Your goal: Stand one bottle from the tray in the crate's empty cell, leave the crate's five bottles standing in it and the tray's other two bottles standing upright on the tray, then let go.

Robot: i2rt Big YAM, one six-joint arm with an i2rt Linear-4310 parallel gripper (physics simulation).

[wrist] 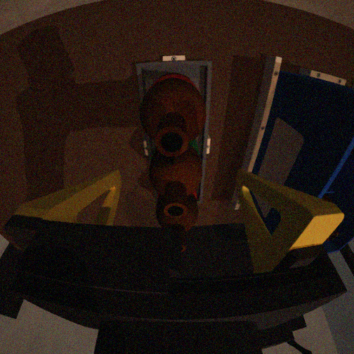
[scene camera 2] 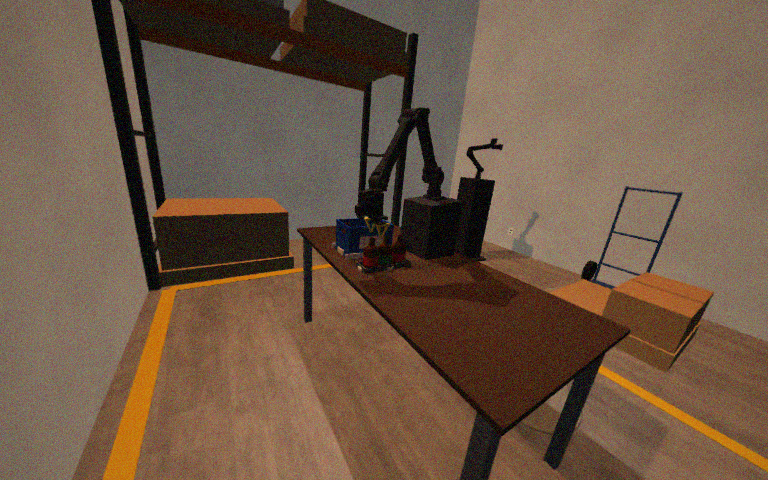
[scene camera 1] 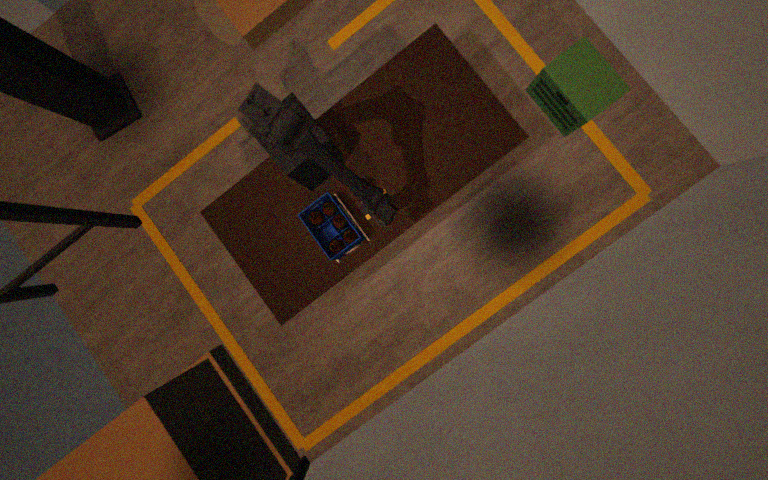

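Where they show: gripper, fingertip midpoint: [scene camera 2: 376, 235]; arm's base, link origin: [scene camera 2: 433, 198].
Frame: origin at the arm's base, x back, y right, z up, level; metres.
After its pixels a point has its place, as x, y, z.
The blue crate [scene camera 1: 315, 238] @[-0.439, 0.126, -0.151] [scene camera 2: 346, 236] @[-0.545, -0.028, -0.210] [wrist: 320, 117] stands on the table, with five brown bottles in it; its empty cell [scene camera 1: 330, 230] @[-0.410, 0.081, -0.316] is the middle one of one row. The narrow grey tray [wrist: 208, 95] is beside it. On the tray, a front bottle [wrist: 172, 102] and a second bottle [wrist: 175, 172] stand upright in line. The third is mostly hidden by the gripper's body in the wrist view. Red and green labels show low down in scene camera 2. My gripper [scene camera 1: 376, 204] @[-0.450, -0.205, -0.153] [scene camera 2: 376, 228] @[-0.450, -0.205, -0.153] [wrist: 178, 175] is open above the tray, its fingers on either side of the bottle row, holding nothing.
The crate's wall is close to the right finger in the wrist view. A pale strip [wrist: 265, 120] runs between tray and crate. The brown table [scene camera 1: 271, 271] @[-0.445, 0.483, -0.325] [scene camera 2: 481, 328] @[-0.276, -0.777, -0.324] bears the arm's shadow. The arm's dark pedestal [scene camera 2: 431, 229] @[-0.106, -0.170, -0.145] stands behind the table.
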